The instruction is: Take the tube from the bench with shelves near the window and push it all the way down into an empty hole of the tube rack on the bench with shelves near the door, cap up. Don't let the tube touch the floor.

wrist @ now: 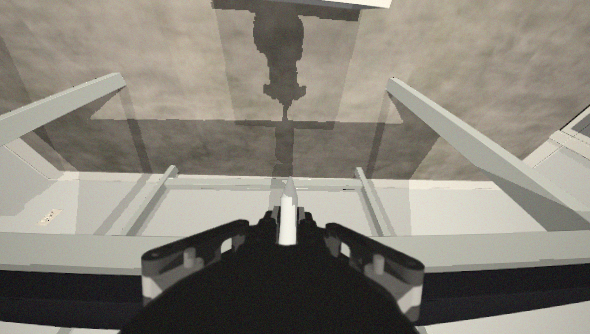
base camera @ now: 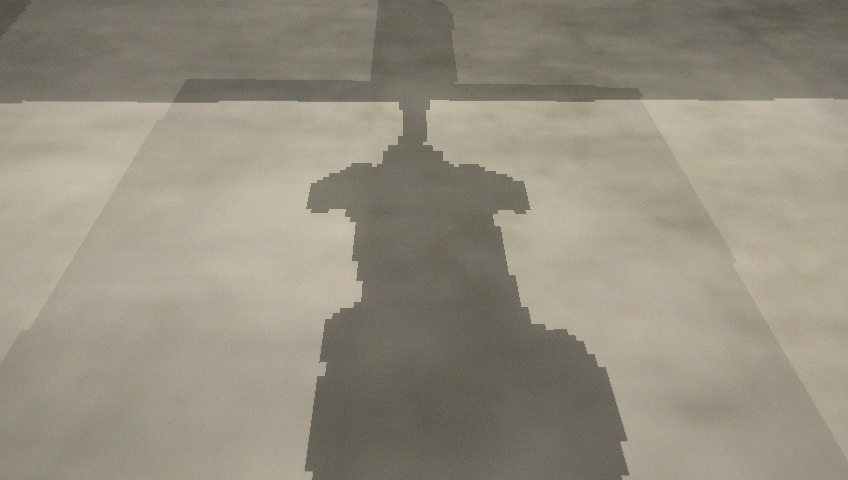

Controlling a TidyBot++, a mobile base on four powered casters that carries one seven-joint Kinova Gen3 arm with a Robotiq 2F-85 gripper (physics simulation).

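Note:
The white tube with a grey conical tip shows in the wrist view, held between the fingertips of my gripper. Its conical end points away from the gripper, toward the top of the view. My gripper is shut on the tube. The cap end is hidden behind the fingers. Below it in the view runs the light edge of a bench with a dark top. The tube rack does not show in either view.
Light grey bench legs stand to the left and right in the wrist view. A lower crossbar runs between smaller posts. A small outlet-like plate is at left. The base camera shows the floor with the robot's shadow.

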